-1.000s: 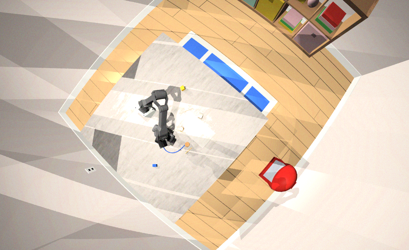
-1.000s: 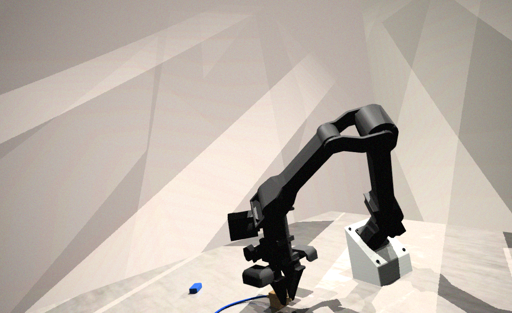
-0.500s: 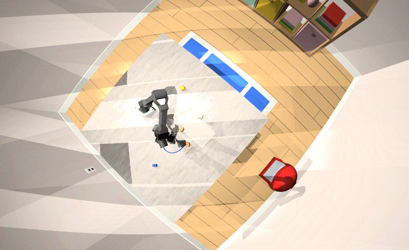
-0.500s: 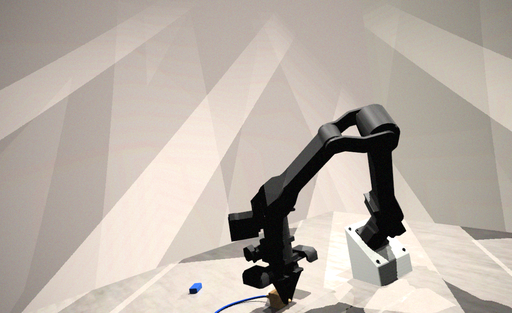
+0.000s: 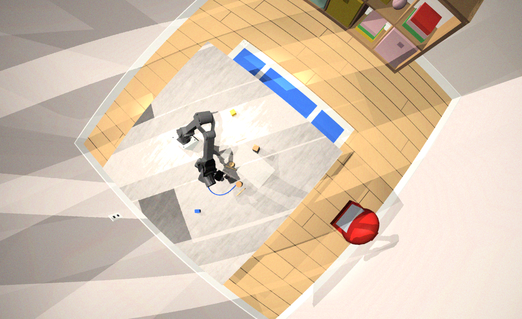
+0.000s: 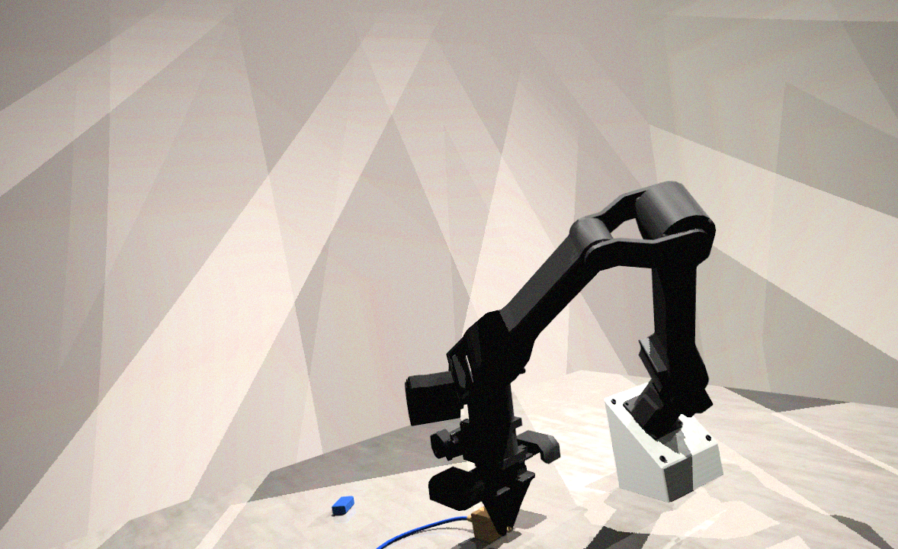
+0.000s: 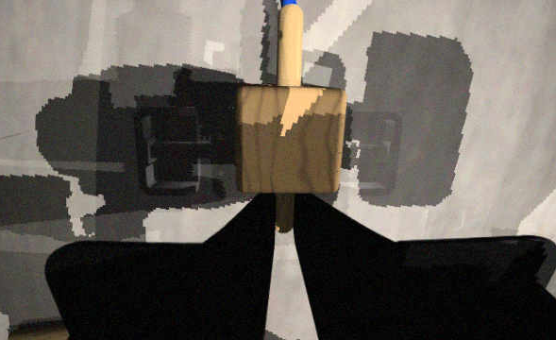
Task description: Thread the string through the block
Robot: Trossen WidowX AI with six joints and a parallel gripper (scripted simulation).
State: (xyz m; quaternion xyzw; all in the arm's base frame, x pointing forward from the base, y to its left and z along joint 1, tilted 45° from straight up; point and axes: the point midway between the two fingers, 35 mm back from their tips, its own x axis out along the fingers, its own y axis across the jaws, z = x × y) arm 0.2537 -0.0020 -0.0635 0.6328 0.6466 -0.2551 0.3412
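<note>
Now: gripper tip 8 cm short of the wooden cylinder, 11 cm to the right of it and 1 cm below it. The rest, counted from my gripper tip: yellow cube 13 cm behind, 39 cm to the left, 1 cm above; round button 20 cm ahead, 3 cm to the left; blue piece 8 cm ahead, 30 cm to the right.
</note>
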